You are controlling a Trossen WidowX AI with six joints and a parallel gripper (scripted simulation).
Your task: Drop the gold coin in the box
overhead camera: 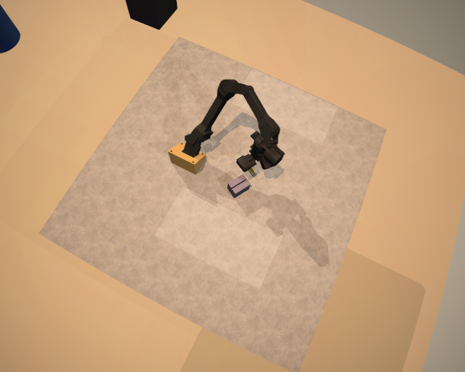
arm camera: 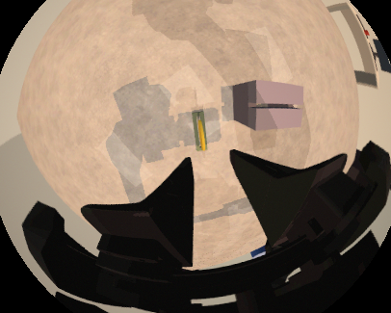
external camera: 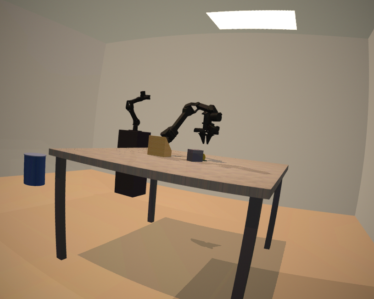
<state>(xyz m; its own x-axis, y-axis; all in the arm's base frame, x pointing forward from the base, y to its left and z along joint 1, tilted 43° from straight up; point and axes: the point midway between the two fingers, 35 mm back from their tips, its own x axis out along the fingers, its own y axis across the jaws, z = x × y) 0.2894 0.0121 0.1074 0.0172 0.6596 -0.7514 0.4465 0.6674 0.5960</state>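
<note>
My gripper tip is now 1 cm past the gold coin and 9 cm above it.
</note>
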